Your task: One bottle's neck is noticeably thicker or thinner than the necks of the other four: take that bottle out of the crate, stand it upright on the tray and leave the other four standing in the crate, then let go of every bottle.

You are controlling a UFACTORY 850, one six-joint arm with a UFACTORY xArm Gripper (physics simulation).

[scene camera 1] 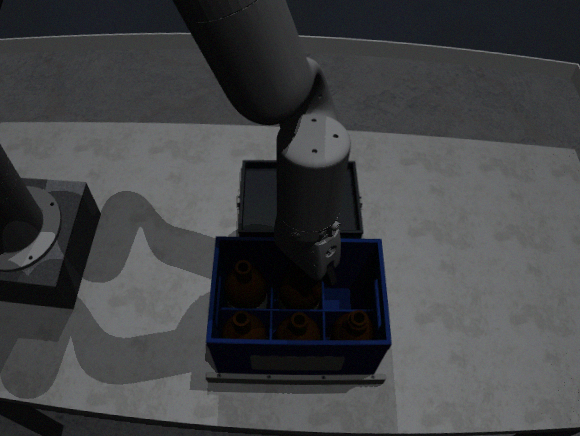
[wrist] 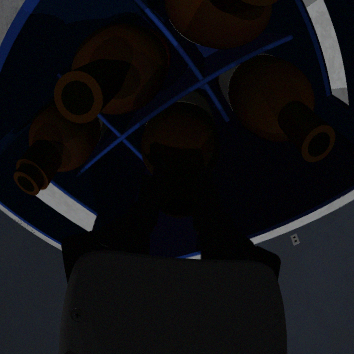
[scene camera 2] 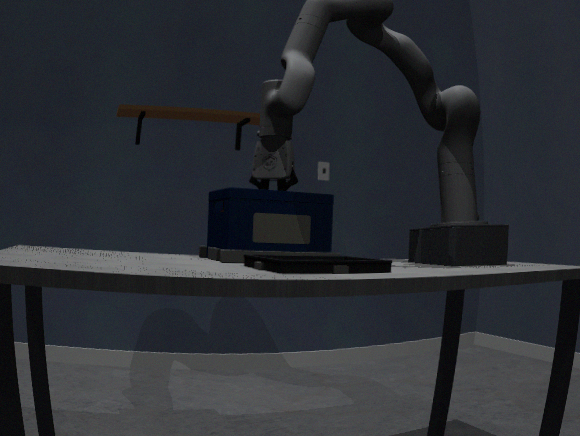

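A blue crate [scene camera 1: 300, 342] [scene camera 2: 320, 220] with dividers holds five brown bottles. In the far row stand a left bottle [scene camera 1: 245, 287] [wrist: 272, 97] and a middle bottle [scene camera 1: 300, 296] [wrist: 177, 132]; the right compartment has no bottle. The near row holds a left bottle [scene camera 1: 243, 327] [wrist: 220, 20], a middle bottle [scene camera 1: 299, 327] [wrist: 120, 70] and a right bottle [scene camera 1: 354, 329] [wrist: 65, 135]. My gripper [scene camera 2: 273, 185] [wrist: 178, 175] is shut on the far middle bottle's neck, which is mostly hidden in shadow. The dark tray [scene camera 1: 258, 200] [scene camera 2: 300, 265] lies behind the crate.
A light rail [scene camera 1: 295, 379] runs along the crate's near side. The robot's base block [scene camera 1: 75, 235] [scene camera 2: 475, 245] stands to the left in scene camera 1. A wooden shelf [scene camera 2: 190, 114] is on the wall. The crate's walls rise around the bottles.
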